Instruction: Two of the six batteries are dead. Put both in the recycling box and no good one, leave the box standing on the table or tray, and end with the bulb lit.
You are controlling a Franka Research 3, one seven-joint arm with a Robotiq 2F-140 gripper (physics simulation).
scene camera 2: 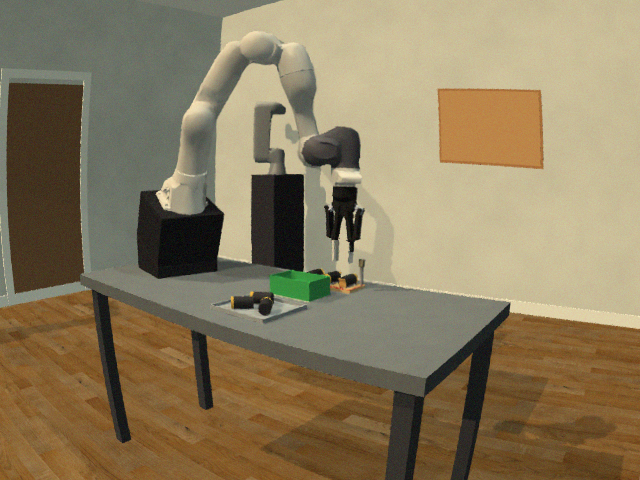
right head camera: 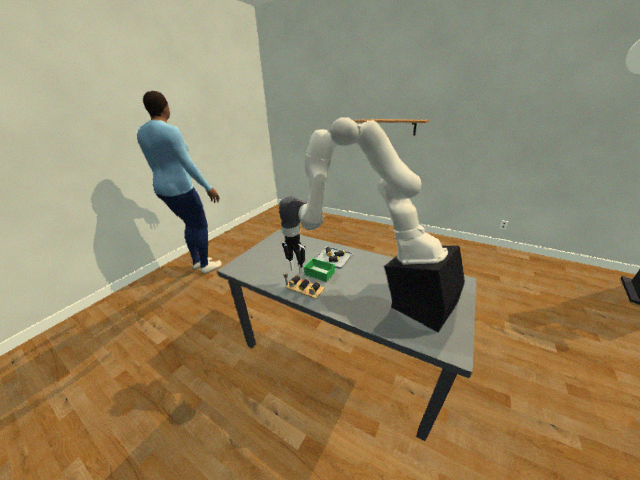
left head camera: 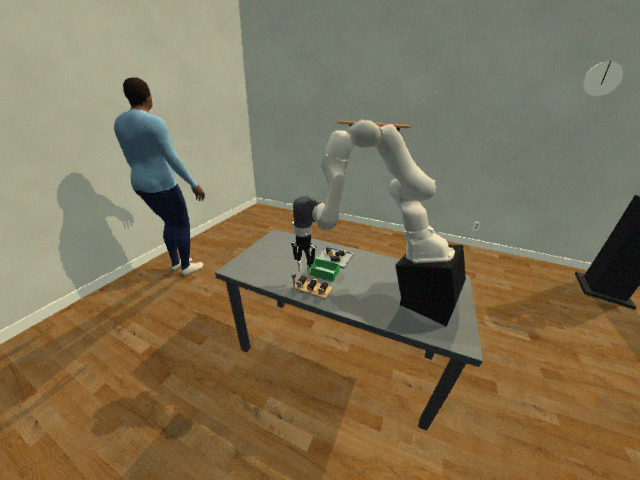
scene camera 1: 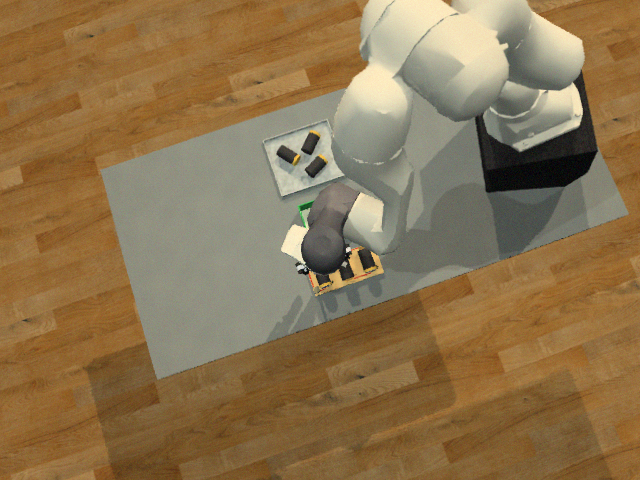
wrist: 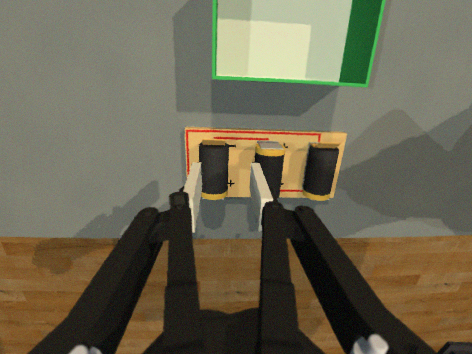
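A wooden holder board [left head camera: 326, 295] [scene camera 1: 336, 284] [wrist: 295, 170] carries a left battery [wrist: 214, 170], a middle battery [wrist: 269, 170] and a right battery [wrist: 321, 172]. The middle one's yellow end faces the green recycling box [left head camera: 324, 270] [right head camera: 319, 271] [scene camera 2: 299, 285] [wrist: 362, 40]; the outer two face away. The visible box floor is bare. Three batteries [scene camera 1: 287, 155] [scene camera 1: 310, 142] [scene camera 1: 315, 166] lie on the tray [scene camera 1: 279, 183] [scene camera 2: 281, 310]. The bulb [scene camera 2: 361, 263] [left head camera: 293, 279] looks dull. My gripper [left head camera: 304, 267] [right head camera: 296, 268] [scene camera 2: 342, 258] [wrist: 225, 176] is partly open and empty, above the holder's left side.
The grey table [scene camera 1: 180, 232] [scene camera 2: 382, 330] bears everything. The box stands between tray and holder, and the holder lies near one long table edge. The black robot base [left head camera: 431, 284] [scene camera 2: 180, 242] stands at one end. A person [left head camera: 149, 149] [right head camera: 170, 155] stands beyond the table's other end.
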